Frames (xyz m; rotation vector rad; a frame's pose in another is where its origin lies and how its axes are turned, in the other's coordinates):
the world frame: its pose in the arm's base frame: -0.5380 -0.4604 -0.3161 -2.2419 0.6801 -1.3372
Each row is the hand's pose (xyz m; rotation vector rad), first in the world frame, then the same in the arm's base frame.
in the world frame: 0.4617 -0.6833 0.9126 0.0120 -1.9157 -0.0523
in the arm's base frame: 0.5932 -0.0997 0.0050 -2.2748 -0.1557 0.9951
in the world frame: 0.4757 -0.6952 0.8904 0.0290 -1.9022 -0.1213
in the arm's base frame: 0.5814 -0.1016 0.0312 -2.3026 -0.2236 0.9628
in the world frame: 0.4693 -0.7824 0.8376 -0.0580 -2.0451 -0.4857
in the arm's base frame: 0.5478 -0.0357 0.1017 -2.4179 -0.6003 1.1351
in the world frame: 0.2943 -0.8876 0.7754 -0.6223 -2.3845 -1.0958
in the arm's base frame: 0.4399 0.1462 0.0732 2.1786 1.0211 -1.6443
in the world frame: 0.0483 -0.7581 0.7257 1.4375 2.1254 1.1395
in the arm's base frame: 0.2703 0.1894 -0.1485 1.0747 0.7043 -1.7795
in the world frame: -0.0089 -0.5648 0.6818 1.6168 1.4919 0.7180
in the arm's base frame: 0.1717 0.0680 -0.2830 0.3948 0.3474 -1.7802
